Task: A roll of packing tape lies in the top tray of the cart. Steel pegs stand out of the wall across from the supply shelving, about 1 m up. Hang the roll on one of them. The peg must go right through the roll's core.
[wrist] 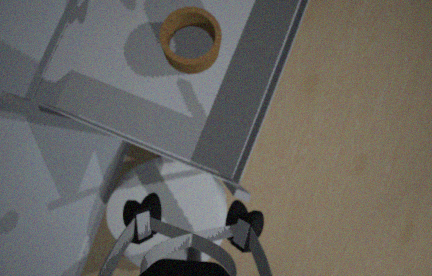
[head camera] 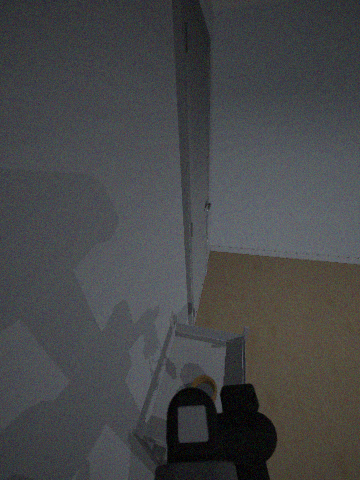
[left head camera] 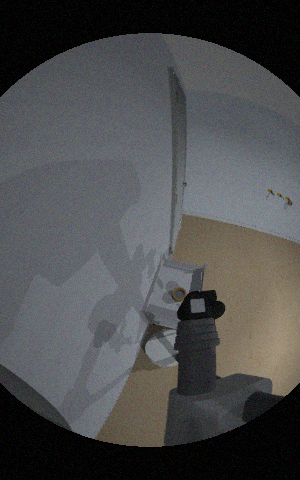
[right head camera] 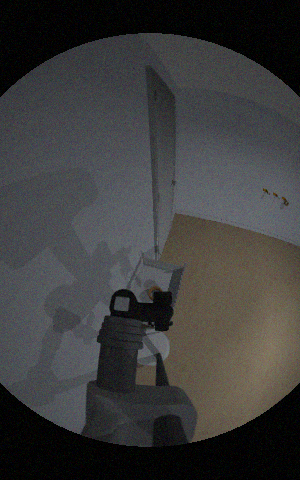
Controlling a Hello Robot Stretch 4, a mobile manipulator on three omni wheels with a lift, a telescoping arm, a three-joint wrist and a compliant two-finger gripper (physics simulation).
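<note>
The tape roll is an orange-brown ring lying flat in the cart's top tray, core facing up. In the head view the wrist partly covers it. My gripper is open and empty in the wrist view, above a white round object outside the tray's near edge; the roll lies farther up that view. The fingers are hidden in the head views. Small yellow spots on the far wall may be the pegs; they are too small to tell.
A tall grey door-like panel with a handle stands beyond the cart. A pale wall runs close along the cart's left side. The white round object is beside the cart. Wooden floor lies right.
</note>
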